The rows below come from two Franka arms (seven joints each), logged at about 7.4 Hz.
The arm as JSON. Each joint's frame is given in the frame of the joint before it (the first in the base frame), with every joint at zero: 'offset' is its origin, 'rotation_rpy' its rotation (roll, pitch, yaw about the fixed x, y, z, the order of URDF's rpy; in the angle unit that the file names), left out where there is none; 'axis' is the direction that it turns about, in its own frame. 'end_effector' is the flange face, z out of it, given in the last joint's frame.
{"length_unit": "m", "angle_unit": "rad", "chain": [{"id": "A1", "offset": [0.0, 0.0, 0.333], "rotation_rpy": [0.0, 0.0, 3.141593], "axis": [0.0, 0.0, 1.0]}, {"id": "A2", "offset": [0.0, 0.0, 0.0], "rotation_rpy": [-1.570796, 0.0, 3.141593], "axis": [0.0, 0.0, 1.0]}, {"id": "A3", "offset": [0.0, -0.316, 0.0], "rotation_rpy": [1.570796, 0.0, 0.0], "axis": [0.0, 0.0, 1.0]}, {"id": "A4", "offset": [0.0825, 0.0, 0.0], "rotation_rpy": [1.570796, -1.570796, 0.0], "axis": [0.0, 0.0, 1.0]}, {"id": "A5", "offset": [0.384, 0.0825, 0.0], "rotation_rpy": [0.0, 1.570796, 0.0], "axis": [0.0, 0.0, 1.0]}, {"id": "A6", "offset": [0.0, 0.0, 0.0], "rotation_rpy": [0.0, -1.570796, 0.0], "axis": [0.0, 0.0, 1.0]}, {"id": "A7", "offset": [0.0, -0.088, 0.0], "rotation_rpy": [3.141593, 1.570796, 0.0], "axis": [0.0, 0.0, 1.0]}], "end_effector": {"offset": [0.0, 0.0, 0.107], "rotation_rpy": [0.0, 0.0, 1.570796]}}
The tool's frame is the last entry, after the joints.
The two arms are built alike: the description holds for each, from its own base.
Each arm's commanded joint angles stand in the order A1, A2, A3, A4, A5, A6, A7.
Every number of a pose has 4 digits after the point.
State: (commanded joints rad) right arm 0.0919 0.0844 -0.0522 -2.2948 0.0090 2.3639 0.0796; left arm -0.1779 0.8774 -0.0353 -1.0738 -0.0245 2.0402 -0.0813
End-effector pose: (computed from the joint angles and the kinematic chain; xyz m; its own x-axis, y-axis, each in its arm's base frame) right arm 0.5197 0.0208 0.3119 0.9988 -0.0462 -0.0153 -0.0462 -0.9989 -0.0006; left arm 0.7641 -0.1574 0.3071 0.9909 -0.1049 0.0844 -0.1099 -0.9923 0.0569
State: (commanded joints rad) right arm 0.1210 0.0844 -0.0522 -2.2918 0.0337 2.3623 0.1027; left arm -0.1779 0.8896 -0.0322 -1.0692 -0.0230 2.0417 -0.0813
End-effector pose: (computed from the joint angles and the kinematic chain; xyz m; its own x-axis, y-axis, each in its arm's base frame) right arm 0.5196 0.0362 0.3130 0.9982 -0.0577 -0.0158 -0.0580 -0.9982 -0.0174; left arm 0.7650 -0.1558 0.2999 0.9915 -0.1037 0.0786 -0.1080 -0.9927 0.0528
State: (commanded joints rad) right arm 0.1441 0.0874 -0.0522 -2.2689 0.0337 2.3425 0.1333; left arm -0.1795 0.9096 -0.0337 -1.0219 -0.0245 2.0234 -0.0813
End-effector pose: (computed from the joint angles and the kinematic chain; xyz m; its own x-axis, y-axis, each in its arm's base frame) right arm 0.5239 0.0488 0.3192 0.9978 -0.0647 -0.0163 -0.0650 -0.9977 -0.0173; left arm 0.7698 -0.1584 0.3054 0.9906 -0.1049 0.0873 -0.1101 -0.9923 0.0568
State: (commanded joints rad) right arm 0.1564 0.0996 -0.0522 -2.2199 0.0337 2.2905 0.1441; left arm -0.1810 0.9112 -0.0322 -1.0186 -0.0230 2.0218 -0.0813
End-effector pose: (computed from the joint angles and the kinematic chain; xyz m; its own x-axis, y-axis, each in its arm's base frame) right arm 0.5328 0.0566 0.3289 0.9976 -0.0620 -0.0315 -0.0625 -0.9979 -0.0151; left arm 0.7701 -0.1588 0.3056 0.9905 -0.1062 0.0876 -0.1112 -0.9923 0.0543
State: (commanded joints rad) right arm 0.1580 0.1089 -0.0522 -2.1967 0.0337 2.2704 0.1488; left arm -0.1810 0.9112 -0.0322 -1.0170 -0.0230 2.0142 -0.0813
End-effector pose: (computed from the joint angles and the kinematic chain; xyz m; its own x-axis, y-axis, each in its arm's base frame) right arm 0.5376 0.0581 0.3320 0.9972 -0.0646 -0.0377 -0.0652 -0.9978 -0.0139; left arm 0.7696 -0.1587 0.3056 0.9909 -0.1066 0.0817 -0.1112 -0.9923 0.0538
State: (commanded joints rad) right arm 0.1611 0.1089 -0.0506 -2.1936 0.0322 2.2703 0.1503; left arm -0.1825 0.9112 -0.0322 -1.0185 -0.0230 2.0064 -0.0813
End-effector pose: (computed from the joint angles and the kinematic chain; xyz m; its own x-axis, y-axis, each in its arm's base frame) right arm 0.5383 0.0607 0.3333 0.9976 -0.0604 -0.0346 -0.0609 -0.9981 -0.0134; left arm 0.7683 -0.1597 0.3041 0.9914 -0.1086 0.0724 -0.1126 -0.9922 0.0530
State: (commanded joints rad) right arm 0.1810 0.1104 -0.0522 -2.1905 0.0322 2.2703 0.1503; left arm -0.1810 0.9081 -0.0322 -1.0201 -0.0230 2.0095 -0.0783
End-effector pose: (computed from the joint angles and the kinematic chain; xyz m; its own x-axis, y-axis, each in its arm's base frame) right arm 0.5380 0.0707 0.3338 0.9986 -0.0421 -0.0330 -0.0426 -0.9990 -0.0135; left arm 0.7687 -0.1586 0.3061 0.9909 -0.1099 0.0772 -0.1142 -0.9920 0.0531
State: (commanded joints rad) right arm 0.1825 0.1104 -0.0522 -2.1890 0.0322 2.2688 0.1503; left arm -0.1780 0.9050 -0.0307 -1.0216 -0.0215 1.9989 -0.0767
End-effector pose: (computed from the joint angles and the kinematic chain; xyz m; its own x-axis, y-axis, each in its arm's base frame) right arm 0.5382 0.0715 0.3343 0.9986 -0.0406 -0.0330 -0.0410 -0.9991 -0.0135; left arm 0.7681 -0.1553 0.3067 0.9917 -0.1090 0.0685 -0.1125 -0.9924 0.0497
